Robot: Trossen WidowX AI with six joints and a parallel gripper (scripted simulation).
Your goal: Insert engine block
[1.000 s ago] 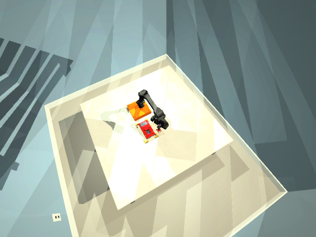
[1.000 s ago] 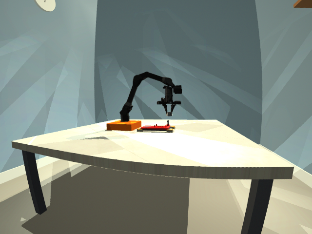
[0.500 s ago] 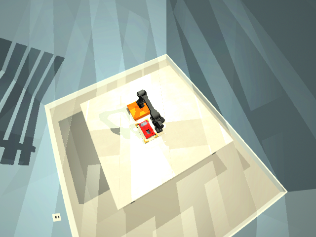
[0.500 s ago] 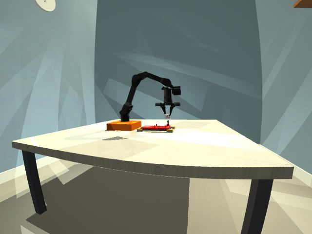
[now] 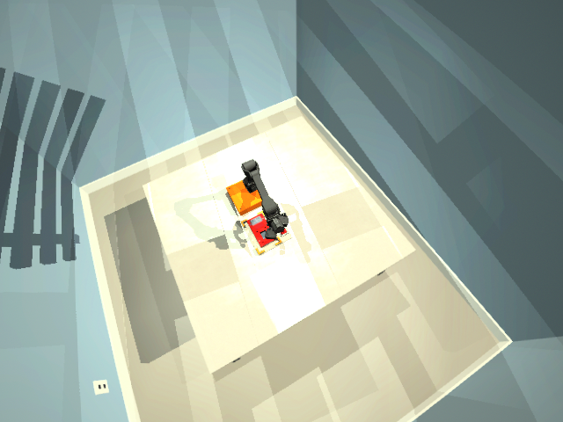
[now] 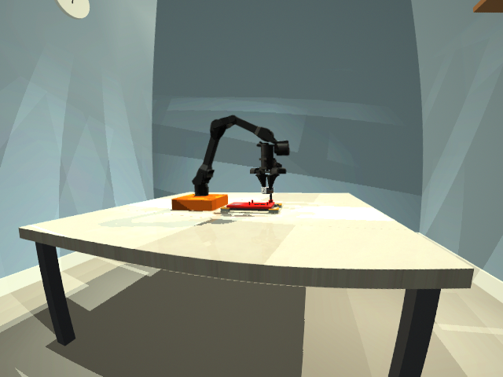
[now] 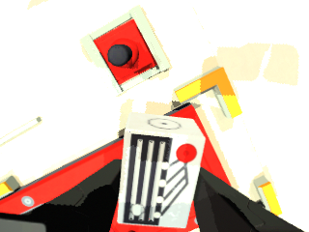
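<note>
My gripper tip is 5 cm past the pale base plate, 4 cm to the left of it and 8 cm above it. Round my gripper tip: engine block (1 cm below).
</note>
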